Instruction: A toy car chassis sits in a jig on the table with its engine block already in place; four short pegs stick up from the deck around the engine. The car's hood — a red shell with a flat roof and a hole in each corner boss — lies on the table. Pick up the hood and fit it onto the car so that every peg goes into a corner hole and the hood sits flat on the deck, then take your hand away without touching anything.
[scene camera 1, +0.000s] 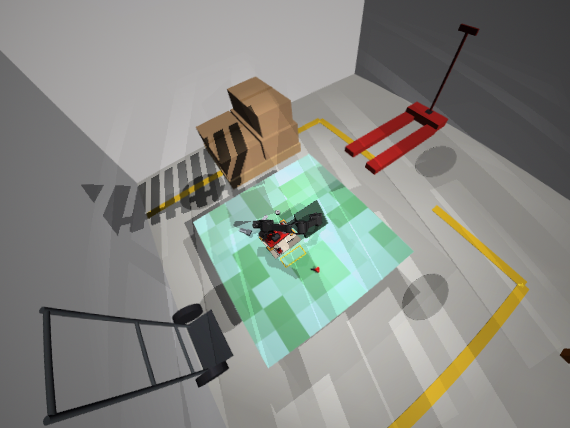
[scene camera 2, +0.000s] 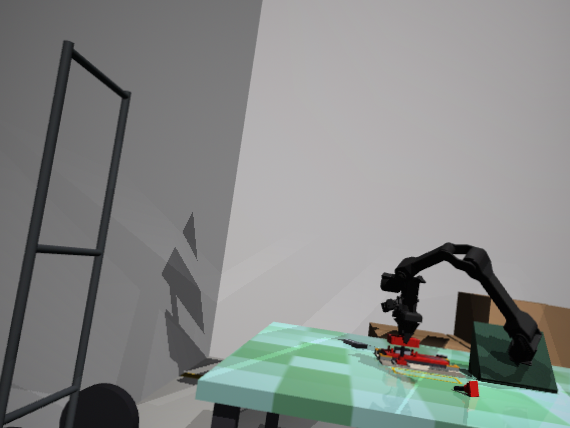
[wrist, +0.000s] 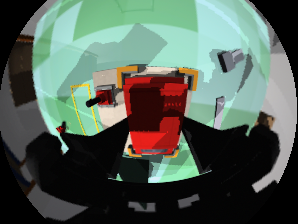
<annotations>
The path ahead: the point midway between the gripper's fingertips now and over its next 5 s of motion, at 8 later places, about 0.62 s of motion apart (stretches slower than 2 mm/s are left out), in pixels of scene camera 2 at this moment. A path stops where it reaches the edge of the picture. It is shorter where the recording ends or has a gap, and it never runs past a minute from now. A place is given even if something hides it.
My gripper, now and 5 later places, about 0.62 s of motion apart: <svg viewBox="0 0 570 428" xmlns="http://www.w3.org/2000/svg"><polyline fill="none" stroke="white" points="403,341 403,343 403,345 403,348 403,346 405,328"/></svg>
</annotations>
